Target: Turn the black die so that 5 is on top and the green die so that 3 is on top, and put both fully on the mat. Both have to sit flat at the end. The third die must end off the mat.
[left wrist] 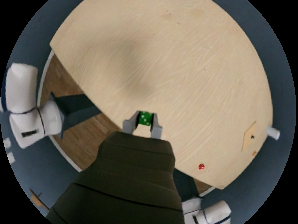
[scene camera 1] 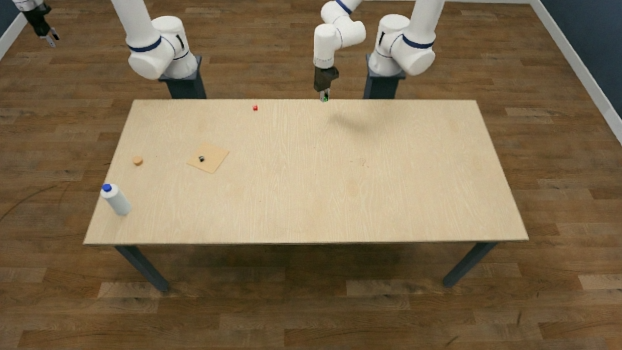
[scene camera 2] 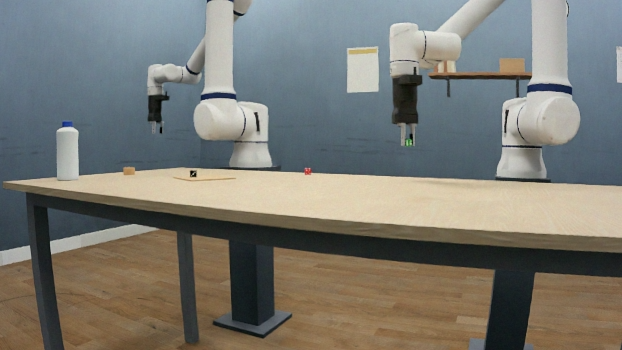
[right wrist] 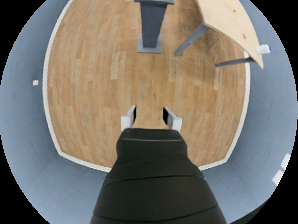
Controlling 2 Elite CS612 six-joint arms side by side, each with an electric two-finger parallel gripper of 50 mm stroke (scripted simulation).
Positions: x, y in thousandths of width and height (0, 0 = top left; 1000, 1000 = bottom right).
I see my left gripper (scene camera 2: 655, 416), my right gripper (right wrist: 502, 498) and a white bottle (scene camera 2: 109, 393).
My left gripper shows as well in the left wrist view (left wrist: 492, 525).
